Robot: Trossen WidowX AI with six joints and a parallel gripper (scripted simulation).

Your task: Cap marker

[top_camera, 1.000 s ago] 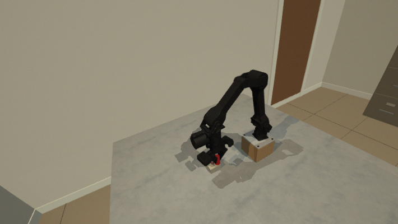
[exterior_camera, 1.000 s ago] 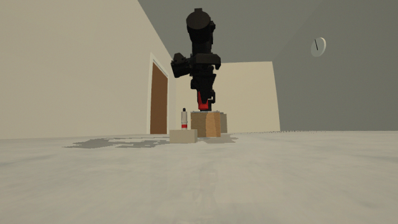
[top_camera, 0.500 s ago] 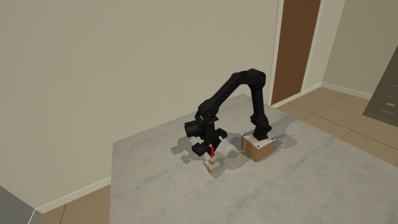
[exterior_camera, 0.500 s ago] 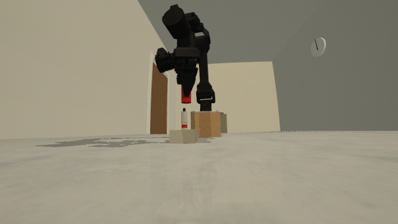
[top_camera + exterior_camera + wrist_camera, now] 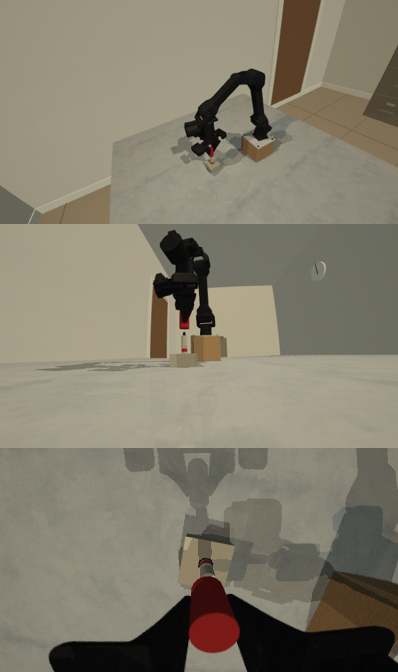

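Right now my gripper tip is 10 cm above the holder block. The rest, counted from my gripper tip: marker cap: 1 cm above.
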